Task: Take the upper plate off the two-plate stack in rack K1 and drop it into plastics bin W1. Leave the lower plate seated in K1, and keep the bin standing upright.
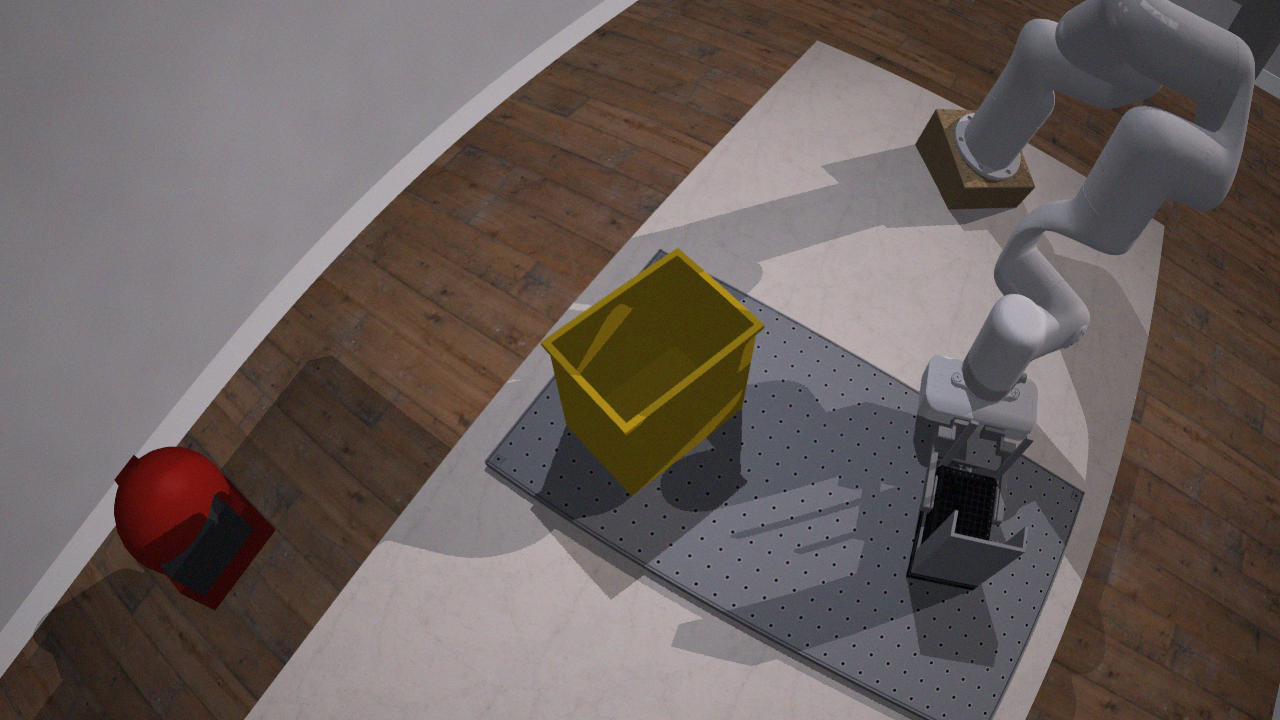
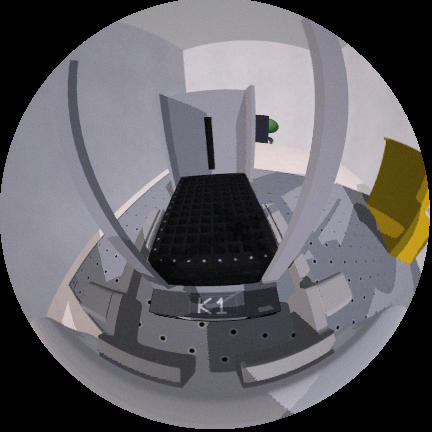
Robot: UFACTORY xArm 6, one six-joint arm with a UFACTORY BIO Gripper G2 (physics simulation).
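Frame: origin at the arm's base, x right, y down, z ahead, level; centimetres.
Seen in the pictures: hand at its tool point: (image 1: 963,500) (image 2: 212,230); arm's base at its link origin: (image 1: 986,147).
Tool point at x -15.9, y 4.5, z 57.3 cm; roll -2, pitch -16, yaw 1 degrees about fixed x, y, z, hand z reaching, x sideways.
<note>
Pixels of each thing's middle, then the offset from my tool point to it. Level surfaces: height alone.
- Rack K1 at the middle of its body: (image 2: 206,175) (image 1: 973,502) dx -0.6, dy -3.8, dz +1.6 cm
- upper plate at the middle of its body: (image 2: 212,207) (image 1: 960,521) dx -0.7, dy -0.1, dz +2.6 cm
- Plastics bin W1 at the middle of its body: (image 1: 654,379) dx +38.8, dy -5.1, dz +7.9 cm
- grey perforated board at its surface level: dy +3.9 cm
- pale table at its surface level: dy +5.2 cm
Rack K1 (image 1: 950,557) (image 2: 229,132) is a grey holder with tall corner walls, standing on the perforated board. A black plate with a grid of wells, the upper plate (image 1: 969,490) (image 2: 215,205), lies level between its walls. My gripper (image 1: 964,514) (image 2: 212,228) is over the rack, pointing down, shut on the upper plate, with one finger along each long side. The lower plate cannot be told apart; the plate above and the rack hide it. Plastics bin W1 (image 1: 657,447) (image 2: 397,175) is yellow, open-topped and upright; no plate shows inside it.
The grey perforated board (image 1: 796,582) (image 2: 345,260) lies on the pale table (image 1: 429,626) and carries rack and bin. The bin's tall rim stands to one side of the rack. The arm's wooden base block (image 1: 989,197) stands farther back. A red helmet-like object (image 1: 174,501) is beyond the table.
</note>
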